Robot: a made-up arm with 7 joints.
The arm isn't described. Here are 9 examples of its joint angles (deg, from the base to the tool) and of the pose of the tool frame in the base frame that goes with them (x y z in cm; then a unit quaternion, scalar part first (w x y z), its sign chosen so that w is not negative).
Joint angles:
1: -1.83 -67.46 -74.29 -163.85 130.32 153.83 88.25
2: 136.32 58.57 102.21 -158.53 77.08 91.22 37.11
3: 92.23 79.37 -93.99 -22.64 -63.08 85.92 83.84
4: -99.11 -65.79 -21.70 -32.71 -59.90 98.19 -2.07
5: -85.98 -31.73 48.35 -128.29 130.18 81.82 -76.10
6: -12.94 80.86 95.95 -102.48 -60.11 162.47 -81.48
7: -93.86 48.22 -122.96 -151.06 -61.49 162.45 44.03
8: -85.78 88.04 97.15 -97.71 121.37 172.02 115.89
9: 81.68 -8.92 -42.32 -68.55 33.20 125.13 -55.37
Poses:
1: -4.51 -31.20 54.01 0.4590 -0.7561 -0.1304 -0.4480
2: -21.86 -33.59 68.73 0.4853 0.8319 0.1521 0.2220
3: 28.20 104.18 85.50 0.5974 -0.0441 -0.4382 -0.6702
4: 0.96 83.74 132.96 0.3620 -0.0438 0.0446 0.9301
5: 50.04 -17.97 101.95 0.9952 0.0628 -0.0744 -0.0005
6: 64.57 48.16 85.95 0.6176 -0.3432 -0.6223 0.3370
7: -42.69 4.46 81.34 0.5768 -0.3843 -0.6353 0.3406
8: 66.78 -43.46 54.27 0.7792 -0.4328 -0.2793 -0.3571
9: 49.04 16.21 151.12 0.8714 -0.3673 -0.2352 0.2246
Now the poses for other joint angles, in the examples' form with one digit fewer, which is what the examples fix.
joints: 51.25 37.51 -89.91 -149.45 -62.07 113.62 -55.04
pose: 42.3 -28.6 64.2 0.063 0.648 -0.664 -0.368
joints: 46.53 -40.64 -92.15 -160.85 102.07 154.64 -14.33
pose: 15.4 -37.8 52.5 0.357 0.706 0.579 -0.195
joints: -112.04 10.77 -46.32 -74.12 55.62 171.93 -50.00
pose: -57.7 -20.8 135.0 0.155 0.134 -0.228 0.952
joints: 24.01 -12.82 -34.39 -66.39 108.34 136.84 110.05
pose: 39.6 -33.3 148.1 0.150 0.693 0.582 0.398
